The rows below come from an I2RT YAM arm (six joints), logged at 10 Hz.
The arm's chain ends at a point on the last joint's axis. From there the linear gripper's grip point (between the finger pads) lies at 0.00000 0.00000 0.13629 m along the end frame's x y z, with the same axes.
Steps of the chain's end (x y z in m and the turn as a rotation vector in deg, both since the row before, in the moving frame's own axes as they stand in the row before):
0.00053, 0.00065, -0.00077, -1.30, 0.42, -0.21
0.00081, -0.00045, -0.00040, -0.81, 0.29, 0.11
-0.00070, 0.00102, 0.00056, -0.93, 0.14, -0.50
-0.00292, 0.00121, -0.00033, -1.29, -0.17, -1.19
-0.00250, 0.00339, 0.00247, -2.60, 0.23, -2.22
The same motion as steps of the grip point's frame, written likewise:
0.00153, 0.00374, -0.00081, -1.30, 0.42, -0.21
0.00150, 0.00148, -0.00042, -0.81, 0.29, 0.11
-0.00036, 0.00323, 0.00054, -0.93, 0.14, -0.50
-0.00329, 0.00428, -0.00037, -1.29, -0.17, -1.19
-0.00183, 0.00956, 0.00233, -2.60, 0.23, -2.22

